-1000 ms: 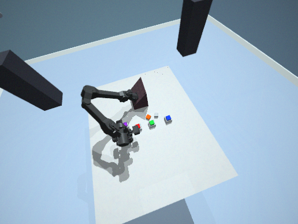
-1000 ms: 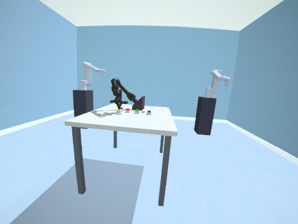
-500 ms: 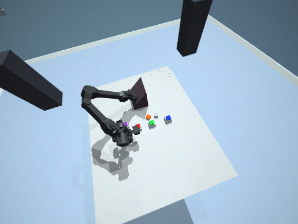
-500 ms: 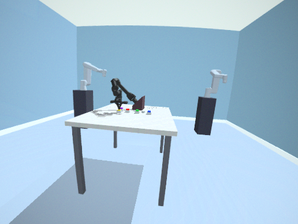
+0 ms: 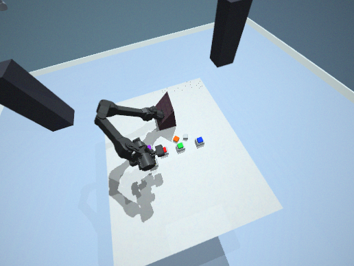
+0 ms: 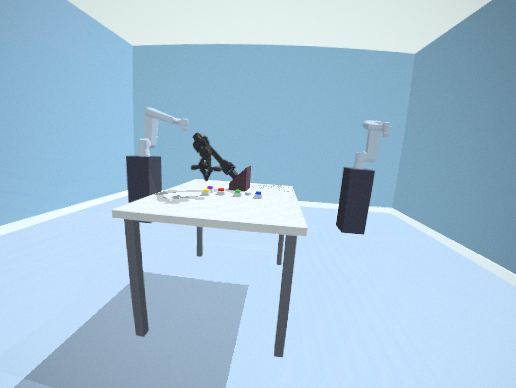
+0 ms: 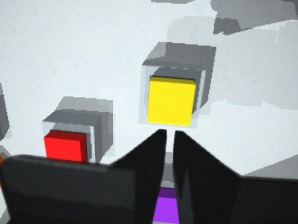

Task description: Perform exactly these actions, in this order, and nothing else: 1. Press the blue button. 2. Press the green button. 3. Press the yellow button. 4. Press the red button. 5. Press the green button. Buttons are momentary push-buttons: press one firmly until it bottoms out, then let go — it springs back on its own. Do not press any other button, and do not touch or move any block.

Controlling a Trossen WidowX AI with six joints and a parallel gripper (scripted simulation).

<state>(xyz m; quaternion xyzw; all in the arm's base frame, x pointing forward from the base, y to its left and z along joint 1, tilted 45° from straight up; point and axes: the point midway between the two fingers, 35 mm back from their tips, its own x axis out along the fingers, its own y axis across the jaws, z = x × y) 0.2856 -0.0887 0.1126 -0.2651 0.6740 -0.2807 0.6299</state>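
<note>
Right now the yellow button is 6 cm below my gripper tip. The rest, counted from my gripper tip: purple button: 10 cm behind, 1 cm to the right, 6 cm below; then red button: 5 cm behind, 9 cm to the left, 6 cm below; then green button: 5 cm behind, 20 cm to the left, 6 cm below.
</note>
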